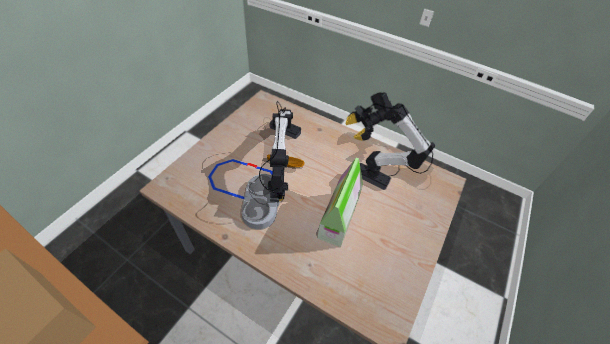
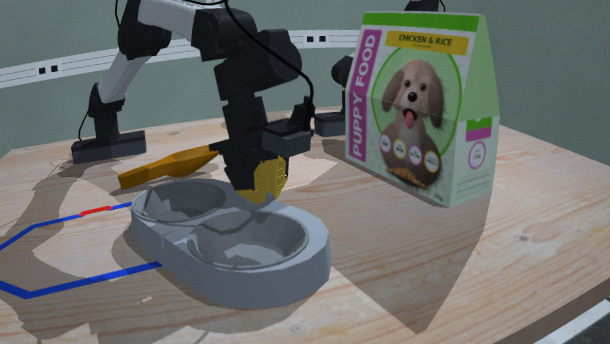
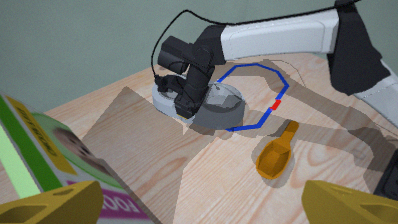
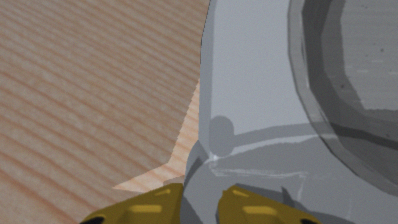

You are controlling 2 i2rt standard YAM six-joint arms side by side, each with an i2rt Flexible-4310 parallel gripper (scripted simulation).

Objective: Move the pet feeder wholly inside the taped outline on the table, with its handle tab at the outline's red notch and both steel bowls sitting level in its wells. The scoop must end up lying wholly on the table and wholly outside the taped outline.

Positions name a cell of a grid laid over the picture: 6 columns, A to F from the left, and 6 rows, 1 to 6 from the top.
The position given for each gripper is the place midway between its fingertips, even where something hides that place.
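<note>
The left gripper (image 3: D6) is there, and so is the right gripper (image 2: C4). There's an orange scoop (image 2: B3), which you'd also find in image 3 (image 3: E5), but in image 4 the orange scoop is out of frame. A grey pet feeder (image 2: C5) shows too in image 3 (image 3: D4) and image 4 (image 4: D4). And there's a puppy food bag (image 2: E2) that image 1 shows as well (image 1: D4), though in image 4 the puppy food bag is out of frame.
</note>
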